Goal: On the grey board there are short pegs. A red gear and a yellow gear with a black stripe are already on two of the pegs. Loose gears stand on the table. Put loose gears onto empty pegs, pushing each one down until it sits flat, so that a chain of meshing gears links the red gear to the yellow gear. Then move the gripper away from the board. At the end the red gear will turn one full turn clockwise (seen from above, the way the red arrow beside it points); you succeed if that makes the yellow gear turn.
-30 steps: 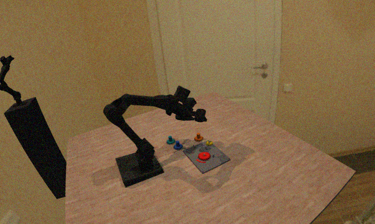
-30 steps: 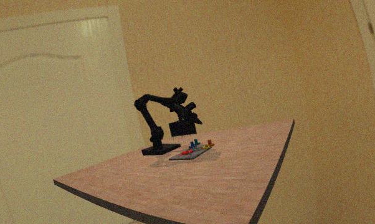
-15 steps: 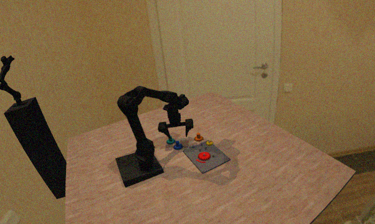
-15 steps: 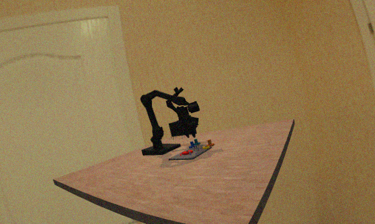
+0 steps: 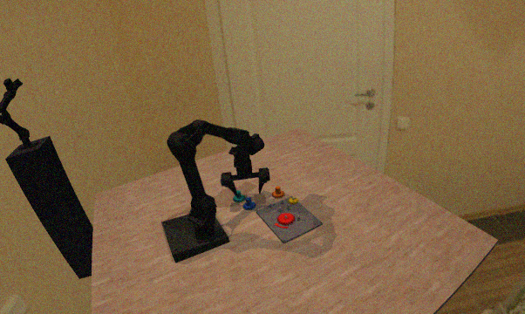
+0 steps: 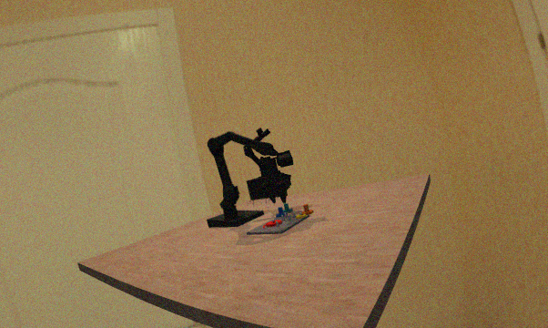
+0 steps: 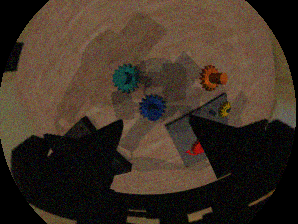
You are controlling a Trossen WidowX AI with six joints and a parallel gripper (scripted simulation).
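Right now my gripper tip is 4 cm above the blue gear. The rest, counted from my gripper tip: orange gear (13 cm ahead, 4 cm below, 1 cm to the left); then yellow gear (16 cm ahead, 7 cm to the right, 4 cm below); then teal gear (7 cm to the left, 4 cm below, 2 cm behind).
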